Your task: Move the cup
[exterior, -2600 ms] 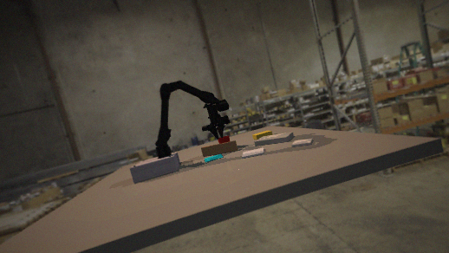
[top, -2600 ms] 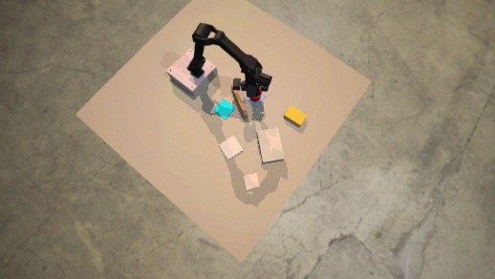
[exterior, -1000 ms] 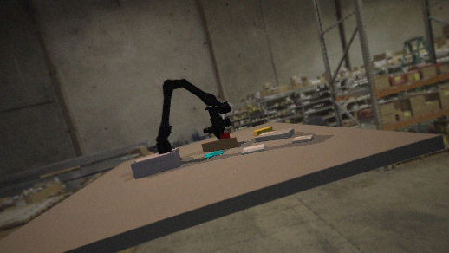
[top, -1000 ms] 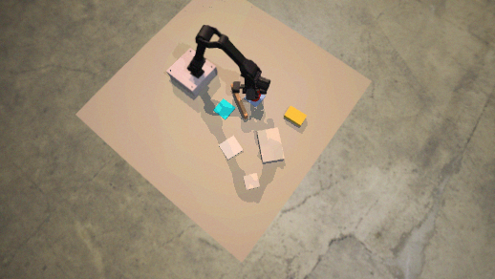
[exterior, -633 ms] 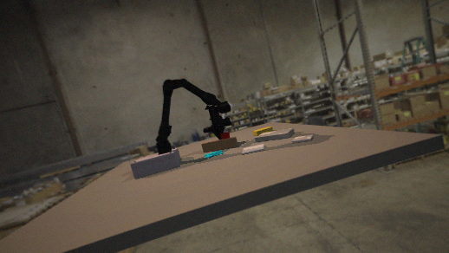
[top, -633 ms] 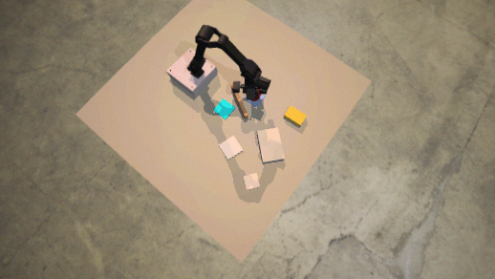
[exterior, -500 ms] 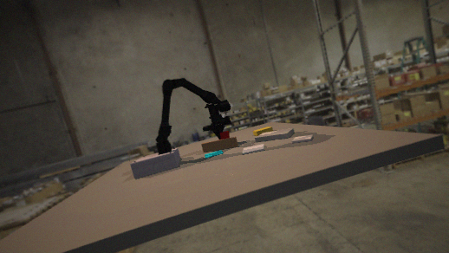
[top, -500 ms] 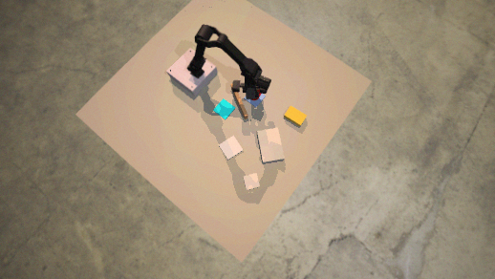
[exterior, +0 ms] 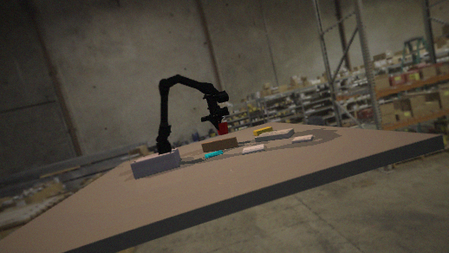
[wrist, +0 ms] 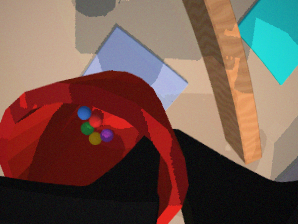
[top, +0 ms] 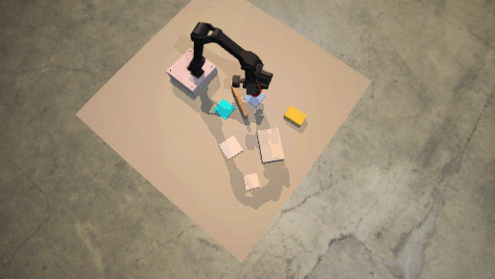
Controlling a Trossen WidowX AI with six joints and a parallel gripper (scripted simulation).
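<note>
My gripper tip is 80 mm past the cyan pad, 150 mm to the left of it and 110 mm above it. The rest, counted from my gripper tip: wooden bar: 30 mm behind, 70 mm to the right, 90 mm below; light blue pad: 20 mm ahead, 20 mm to the left, 110 mm below; red cup: 30 mm ahead, 20 mm to the left.
</note>
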